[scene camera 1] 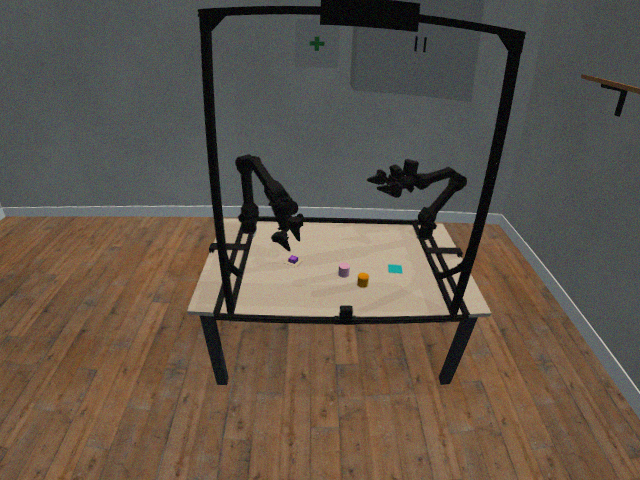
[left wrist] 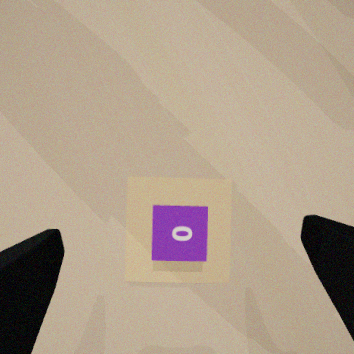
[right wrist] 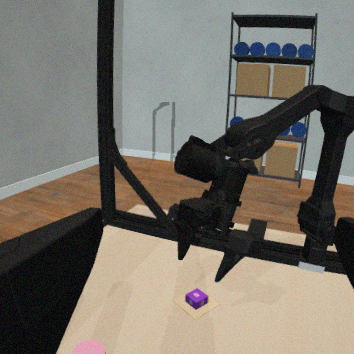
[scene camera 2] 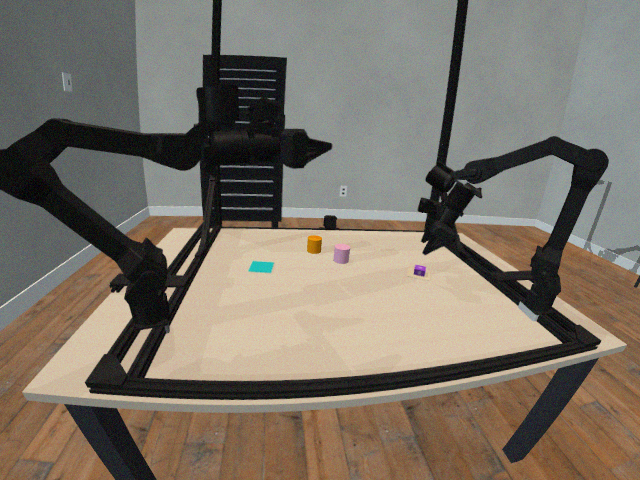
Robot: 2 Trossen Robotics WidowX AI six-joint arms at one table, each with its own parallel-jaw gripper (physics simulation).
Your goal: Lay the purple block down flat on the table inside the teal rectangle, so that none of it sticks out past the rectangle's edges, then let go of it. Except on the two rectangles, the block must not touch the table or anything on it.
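Pixels of known places: left gripper, fingertip midpoint: (scene camera 1: 294,246) (left wrist: 183,235) (right wrist: 196,269) (scene camera 2: 422,247); right gripper, fingertip midpoint: (scene camera 1: 371,183) (right wrist: 222,225) (scene camera 2: 320,144); left arm's base, origin of the base link: (scene camera 1: 248,230) (right wrist: 312,257) (scene camera 2: 536,307); right arm's base, origin of the base link: (scene camera 1: 425,236) (scene camera 2: 151,318).
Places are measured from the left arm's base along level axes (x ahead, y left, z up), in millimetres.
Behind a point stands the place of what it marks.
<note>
The purple block (scene camera 1: 293,258) {x 257, y -214, z 0 mm} (scene camera 2: 419,270) {x 263, y -197, z -2 mm} (left wrist: 170,220) {x 264, y -208, z 0 mm} (right wrist: 196,299) {x 269, y -204, z 0 mm} lies on a pale yellow rectangle (left wrist: 140,250) {x 253, y -182, z -18 mm} (right wrist: 212,305) {x 251, y -176, z -18 mm}, its top marked with a 0. My left gripper (scene camera 1: 293,244) {x 261, y -211, z 63 mm} (scene camera 2: 424,246) {x 261, y -211, z 63 mm} (left wrist: 183,235) {x 261, y -211, z 63 mm} (right wrist: 196,269) {x 261, y -211, z 63 mm} is open and empty above the block. In the left wrist view the block shows between the two fingertips, its sides roughly square to them. The teal rectangle (scene camera 1: 394,268) {x 710, y -211, z -18 mm} (scene camera 2: 261,267) {x 713, y -209, z -18 mm} is bare, at the right in scene camera 1. My right gripper (scene camera 1: 373,183) {x 578, y -81, z 325 mm} (scene camera 2: 330,146) {x 578, y -81, z 325 mm} is open and empty, high above the table.
A pink cylinder (scene camera 1: 343,270) {x 480, y -302, z 18 mm} (scene camera 2: 341,253) {x 487, y -256, z 15 mm} (right wrist: 90,347) {x 475, y -282, z 27 mm} and an orange cylinder (scene camera 1: 362,280) {x 560, y -363, z 19 mm} (scene camera 2: 314,244) {x 565, y -318, z 13 mm} stand on the table between the block and the teal rectangle. Black frame rails run along the table's edges, with tall posts (scene camera 1: 210,129) {x 75, y -606, z 685 mm} (scene camera 2: 452,82) {x 75, y -577, z 591 mm} rising from them.
</note>
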